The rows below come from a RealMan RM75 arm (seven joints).
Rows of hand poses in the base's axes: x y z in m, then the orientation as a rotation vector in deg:
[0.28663 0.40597 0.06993 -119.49 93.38 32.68]
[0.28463 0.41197 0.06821 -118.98 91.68 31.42]
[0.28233 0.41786 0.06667 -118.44 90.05 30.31]
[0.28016 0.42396 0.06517 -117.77 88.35 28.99]
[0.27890 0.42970 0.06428 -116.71 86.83 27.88]
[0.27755 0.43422 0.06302 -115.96 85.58 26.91]
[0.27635 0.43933 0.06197 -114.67 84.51 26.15]
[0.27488 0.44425 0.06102 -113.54 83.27 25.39]
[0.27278 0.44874 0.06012 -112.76 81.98 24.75]
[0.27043 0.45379 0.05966 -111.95 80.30 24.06]
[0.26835 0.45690 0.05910 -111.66 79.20 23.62]
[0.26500 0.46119 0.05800 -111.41 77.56 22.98]
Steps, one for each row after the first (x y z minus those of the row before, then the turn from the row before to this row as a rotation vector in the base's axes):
[-0.00200 0.00600 -0.00172 0.88 -1.73 0.22]
[-0.00230 0.00589 -0.00154 0.90 -1.61 0.21]
[-0.00217 0.00610 -0.00150 0.95 -1.82 0.13]
[-0.00126 0.00574 -0.00089 1.17 -1.69 -0.11]
[-0.00135 0.00452 -0.00126 0.86 -1.41 -0.03]
[-0.00120 0.00511 -0.00105 1.21 -1.31 -0.35]
[-0.00147 0.00492 -0.00095 1.17 -1.36 -0.19]
[-0.00210 0.00449 -0.00090 0.98 -1.23 0.06]
[-0.00235 0.00505 -0.00046 1.16 -1.47 0.23]
[-0.00208 0.00311 -0.00056 0.58 -0.91 0.28]
[-0.00335 0.00429 -0.00110 0.73 -1.30 0.53]

